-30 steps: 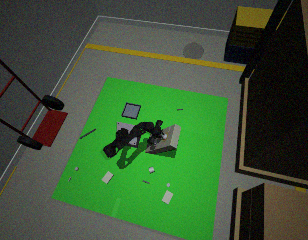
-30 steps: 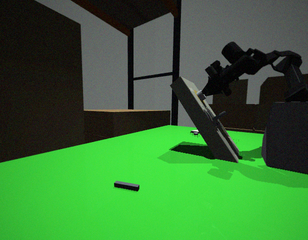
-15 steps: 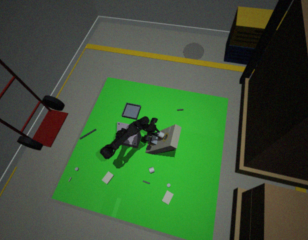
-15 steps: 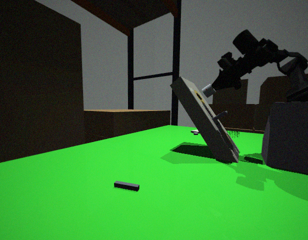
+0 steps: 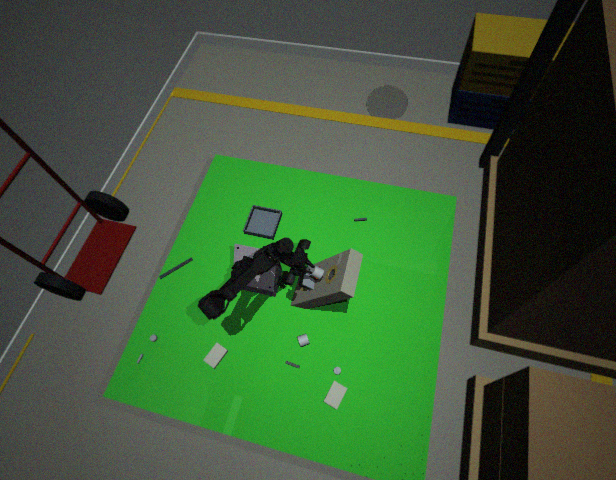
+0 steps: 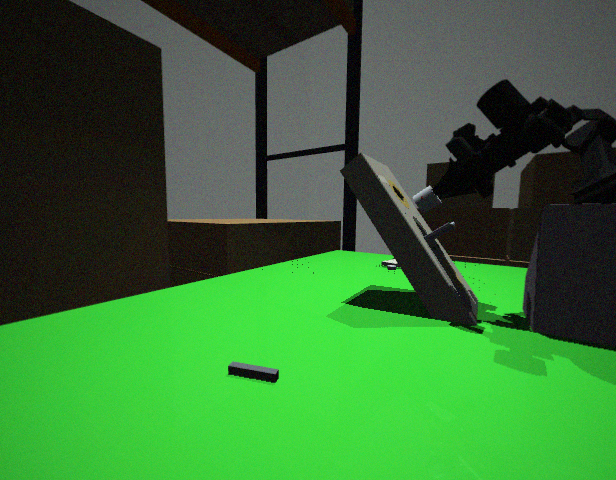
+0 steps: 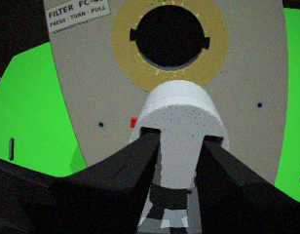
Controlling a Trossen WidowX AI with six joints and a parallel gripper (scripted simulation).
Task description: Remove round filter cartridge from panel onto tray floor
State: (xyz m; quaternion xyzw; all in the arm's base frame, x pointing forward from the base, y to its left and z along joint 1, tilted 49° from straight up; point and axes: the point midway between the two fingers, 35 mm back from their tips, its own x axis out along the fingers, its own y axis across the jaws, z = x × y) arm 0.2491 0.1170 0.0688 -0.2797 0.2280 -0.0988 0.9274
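The white round filter cartridge lies 1 cm below my gripper tip and 1 cm ahead of it. The rest, counted from my gripper tip: square tray 37 cm behind, 25 cm to the left, 22 cm below; then grey service panel 8 cm below, 4 cm ahead; then grey ledge 9 cm below, 2 cm behind.
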